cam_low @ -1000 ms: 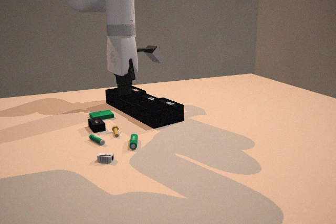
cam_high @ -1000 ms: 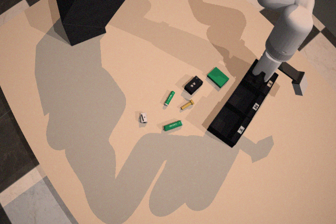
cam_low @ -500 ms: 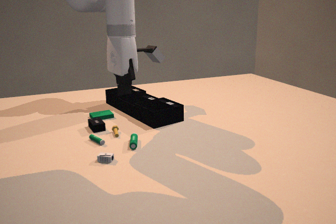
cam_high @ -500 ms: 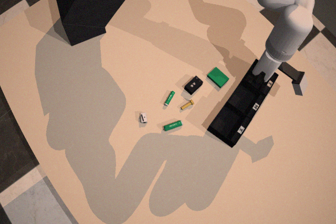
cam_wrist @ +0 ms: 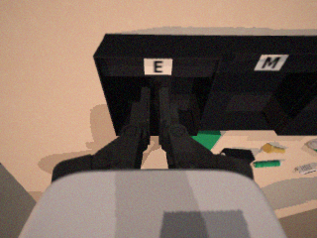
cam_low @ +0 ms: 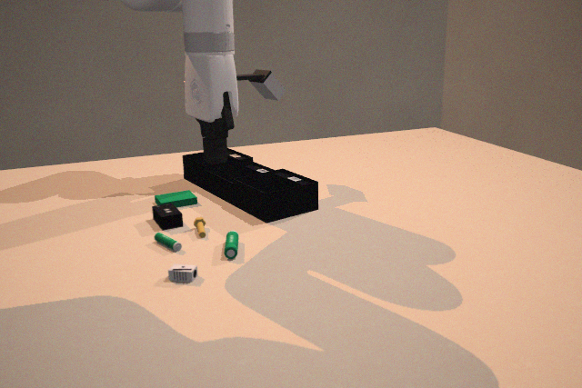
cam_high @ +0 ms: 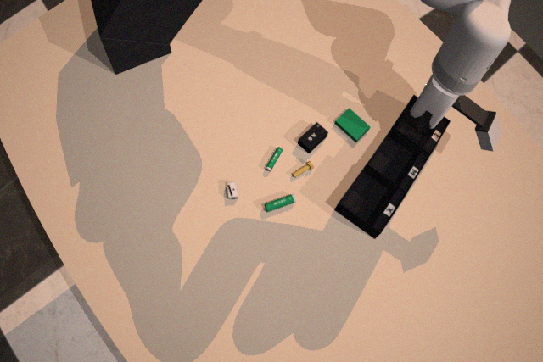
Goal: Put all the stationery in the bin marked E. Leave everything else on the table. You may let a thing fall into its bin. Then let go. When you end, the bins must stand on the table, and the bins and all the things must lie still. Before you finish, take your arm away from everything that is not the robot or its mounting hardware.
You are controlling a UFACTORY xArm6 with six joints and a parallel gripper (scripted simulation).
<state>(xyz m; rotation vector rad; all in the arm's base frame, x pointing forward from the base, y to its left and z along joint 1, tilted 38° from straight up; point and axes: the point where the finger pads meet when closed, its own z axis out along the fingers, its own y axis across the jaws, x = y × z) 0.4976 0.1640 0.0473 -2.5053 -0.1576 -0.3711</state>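
Right now the green eraser is 9 cm to the right of my hand, 8 cm behind it and 5 cm below it. Also, from my hand: black bin row 8 cm to the right, 3 cm below, 2 cm ahead; then yellow bolt 20 cm to the right, 8 cm behind, 4 cm below; then black 9 V battery 15 cm to the right, 11 cm behind, 4 cm below.
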